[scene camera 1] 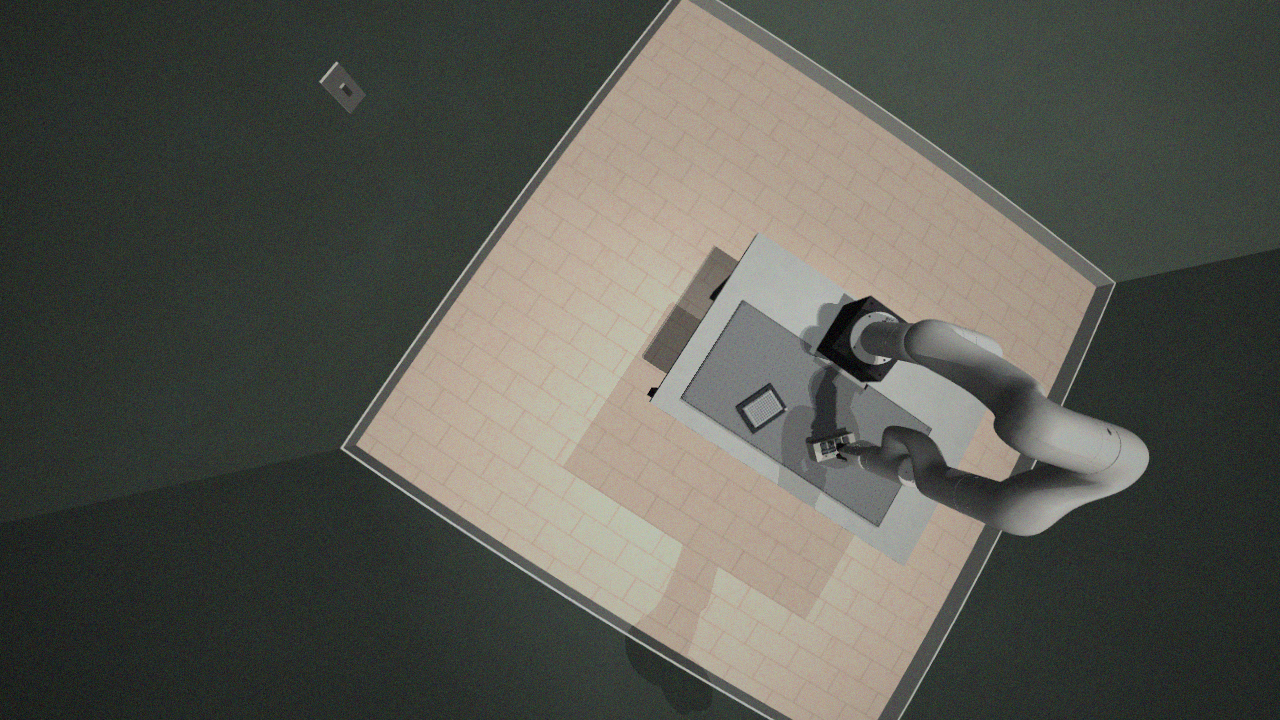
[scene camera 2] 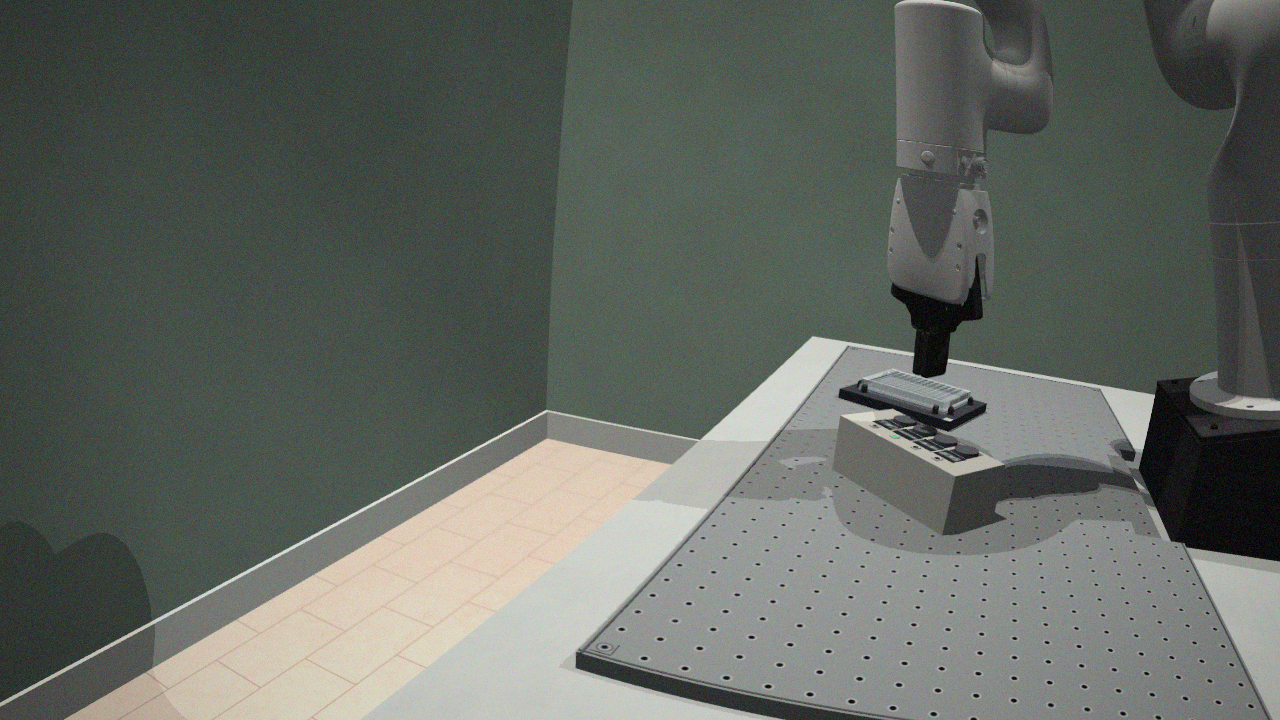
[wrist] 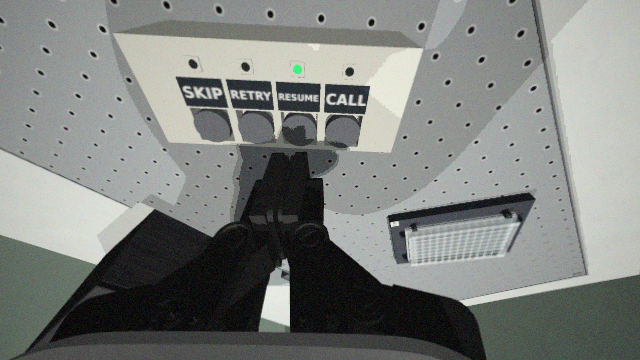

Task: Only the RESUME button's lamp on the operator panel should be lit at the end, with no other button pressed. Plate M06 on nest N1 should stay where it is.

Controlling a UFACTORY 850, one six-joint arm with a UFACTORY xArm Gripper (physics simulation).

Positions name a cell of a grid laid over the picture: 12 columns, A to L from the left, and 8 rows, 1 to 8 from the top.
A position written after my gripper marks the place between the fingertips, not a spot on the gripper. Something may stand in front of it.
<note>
I see my gripper (scene camera 2: I5), a clear plate (scene camera 2: I5) and a retry button (wrist: E3).
The clear plate also shows in scene camera 1 (scene camera 1: H5) and in the wrist view (wrist: J6). My gripper is seen too in the wrist view (wrist: F4).
</note>
